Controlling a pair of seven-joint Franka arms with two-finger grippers.
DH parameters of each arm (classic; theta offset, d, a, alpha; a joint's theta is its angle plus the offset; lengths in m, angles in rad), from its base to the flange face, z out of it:
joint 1: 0 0.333 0 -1.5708
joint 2: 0 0 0 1.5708
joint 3: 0 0.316 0.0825 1.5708
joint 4: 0 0 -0.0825 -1.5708
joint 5: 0 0.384 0 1.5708
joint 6: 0 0 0.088 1.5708
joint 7: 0 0.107 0 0
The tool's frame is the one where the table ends.
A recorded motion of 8 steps. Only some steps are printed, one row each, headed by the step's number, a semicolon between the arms.
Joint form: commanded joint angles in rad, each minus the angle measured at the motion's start. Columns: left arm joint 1, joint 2, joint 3, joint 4, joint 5, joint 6, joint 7; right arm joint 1, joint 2, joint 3, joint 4, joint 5, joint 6, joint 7.
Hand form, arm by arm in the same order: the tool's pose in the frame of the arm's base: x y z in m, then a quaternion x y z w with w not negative. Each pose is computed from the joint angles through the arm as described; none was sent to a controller.
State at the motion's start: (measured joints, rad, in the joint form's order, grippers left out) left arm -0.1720 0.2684 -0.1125 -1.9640 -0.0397 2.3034 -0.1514; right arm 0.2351 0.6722 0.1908 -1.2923 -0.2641 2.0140 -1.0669
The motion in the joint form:
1: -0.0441 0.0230 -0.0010 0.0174 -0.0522 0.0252 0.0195; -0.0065 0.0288 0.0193 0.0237 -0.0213 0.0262 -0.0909
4: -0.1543 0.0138 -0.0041 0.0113 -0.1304 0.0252 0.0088; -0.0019 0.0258 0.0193 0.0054 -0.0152 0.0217 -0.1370
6: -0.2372 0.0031 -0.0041 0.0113 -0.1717 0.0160 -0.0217; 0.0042 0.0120 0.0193 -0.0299 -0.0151 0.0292 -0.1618
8: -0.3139 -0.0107 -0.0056 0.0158 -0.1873 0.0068 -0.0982; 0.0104 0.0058 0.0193 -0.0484 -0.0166 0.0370 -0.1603
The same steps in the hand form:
1: 0.5870 -0.1991 0.3418 0.99551 -0.06546 0.03289 0.06002; 0.6997 0.2673 0.3556 0.67259 0.73605 0.01766 0.07441
4: 0.5587 -0.2647 0.3449 0.99150 -0.09093 0.02165 0.09052; 0.6945 0.2704 0.3486 0.65389 0.75346 0.00823 0.06826
6: 0.5335 -0.3104 0.3507 0.98877 -0.10426 0.01157 0.10646; 0.6866 0.2747 0.3427 0.63984 0.76569 0.00126 0.06574
8: 0.5074 -0.3516 0.3605 0.98822 -0.10131 0.00473 0.11463; 0.6819 0.2790 0.3392 0.63640 0.76858 -0.00067 0.06539

